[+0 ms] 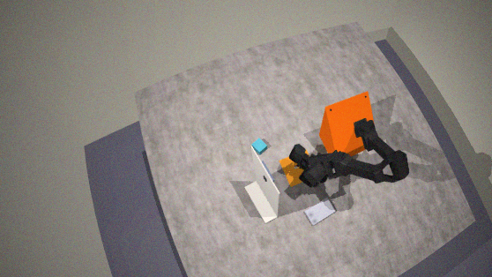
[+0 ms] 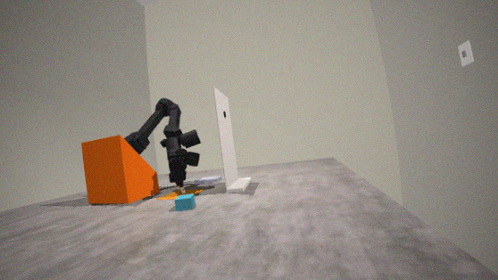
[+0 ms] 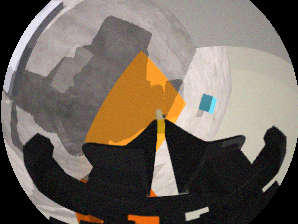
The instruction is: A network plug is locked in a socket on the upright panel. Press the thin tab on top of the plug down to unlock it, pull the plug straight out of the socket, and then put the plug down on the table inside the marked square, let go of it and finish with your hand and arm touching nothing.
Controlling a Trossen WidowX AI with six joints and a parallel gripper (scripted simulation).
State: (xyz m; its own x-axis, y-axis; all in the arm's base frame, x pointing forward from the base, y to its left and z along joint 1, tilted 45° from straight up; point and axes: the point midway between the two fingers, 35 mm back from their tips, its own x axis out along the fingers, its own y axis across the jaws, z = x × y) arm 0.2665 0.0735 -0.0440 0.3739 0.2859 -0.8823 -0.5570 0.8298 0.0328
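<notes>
Now: the network plug right at my gripper tip. From my gripper tip the other things lie so: upright white panel: 170 mm ahead, 80 mm to the left, 130 mm above; flat grey plate: 10 mm behind, 210 mm to the left, 20 mm below; orange square: 20 mm below.
</notes>
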